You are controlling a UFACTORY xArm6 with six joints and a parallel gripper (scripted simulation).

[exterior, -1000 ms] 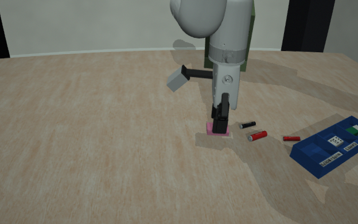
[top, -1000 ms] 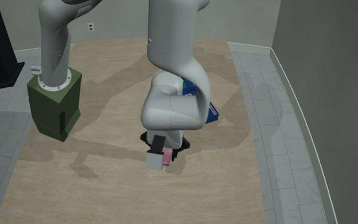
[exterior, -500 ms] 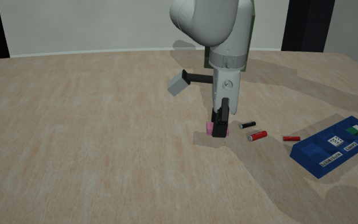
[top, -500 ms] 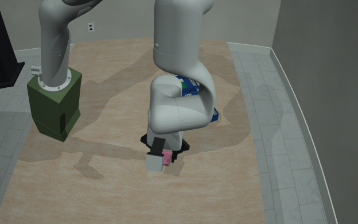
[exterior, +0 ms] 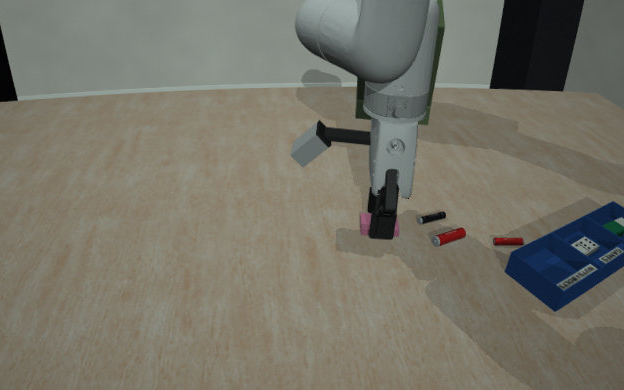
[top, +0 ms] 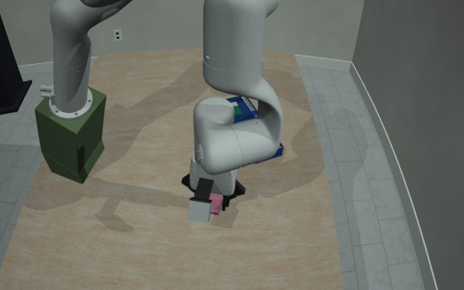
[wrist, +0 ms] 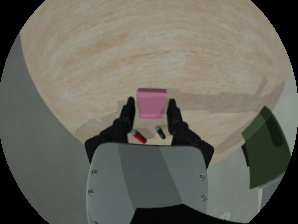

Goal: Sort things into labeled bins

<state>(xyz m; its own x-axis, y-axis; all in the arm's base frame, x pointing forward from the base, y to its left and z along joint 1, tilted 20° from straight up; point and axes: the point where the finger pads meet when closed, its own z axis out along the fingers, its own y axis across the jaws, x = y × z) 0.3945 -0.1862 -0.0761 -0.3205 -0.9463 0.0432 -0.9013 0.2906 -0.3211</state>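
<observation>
Right now the pink eraser is 2 cm below my hand. Also, from my hand: thick red battery 5 cm ahead, 8 cm to the left, 2 cm below; then thin red battery 8 cm ahead, 16 cm to the left, 2 cm below; then black battery 8 cm to the left, 2 cm below.
</observation>
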